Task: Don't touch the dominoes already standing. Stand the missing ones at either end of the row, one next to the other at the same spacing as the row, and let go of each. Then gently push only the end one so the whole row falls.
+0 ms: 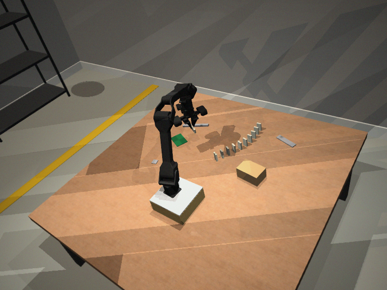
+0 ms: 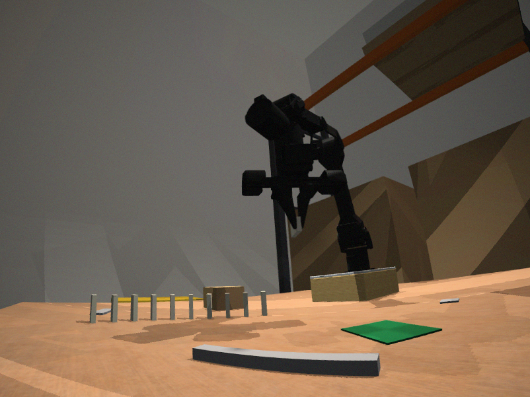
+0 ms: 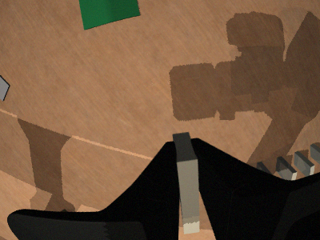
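The green flat tile lies 150 mm to the left of my gripper tip, 150 mm below it and 10 mm ahead of it. From my gripper tip the other things lie so: cardboard box: 380 mm to the right, 120 mm below, 30 mm behind; then small grey tile: 200 mm behind, 150 mm to the left, 150 mm below; then long grey bar: 160 mm ahead, 150 mm below, 140 mm to the left.
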